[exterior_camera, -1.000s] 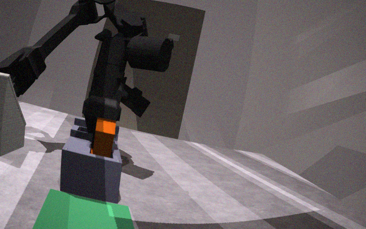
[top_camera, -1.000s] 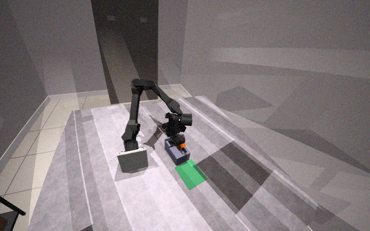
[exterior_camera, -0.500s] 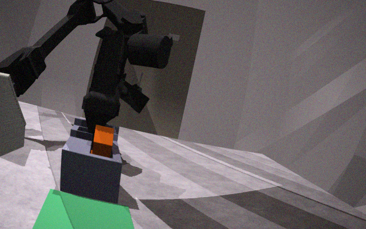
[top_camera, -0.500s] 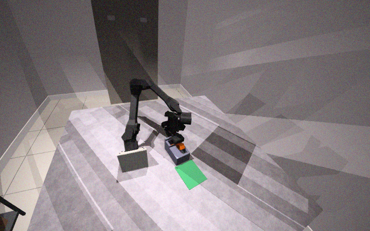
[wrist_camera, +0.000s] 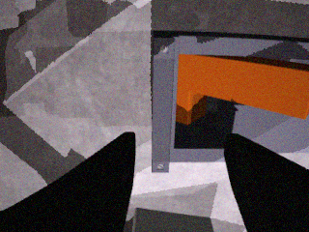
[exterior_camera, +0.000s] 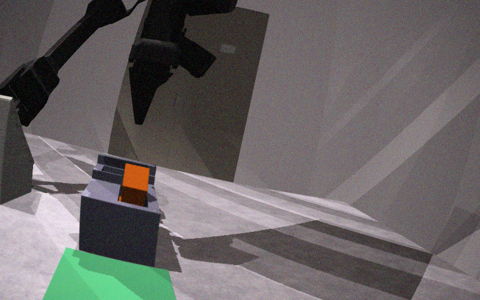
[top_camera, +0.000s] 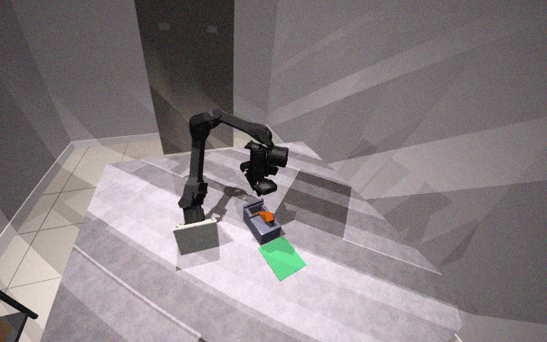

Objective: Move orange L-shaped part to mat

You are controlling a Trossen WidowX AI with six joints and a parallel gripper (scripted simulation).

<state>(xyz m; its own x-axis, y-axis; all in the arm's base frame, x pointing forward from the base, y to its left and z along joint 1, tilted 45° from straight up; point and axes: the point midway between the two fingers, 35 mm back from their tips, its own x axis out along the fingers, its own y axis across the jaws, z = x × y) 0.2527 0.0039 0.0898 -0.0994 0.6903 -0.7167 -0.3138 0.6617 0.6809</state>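
My gripper tip is 10 cm above the orange l-shaped part and 4 cm to the left of it. From my gripper tip the other things lie so: green mat (21 cm to the right, 16 cm below, 6 cm ahead).
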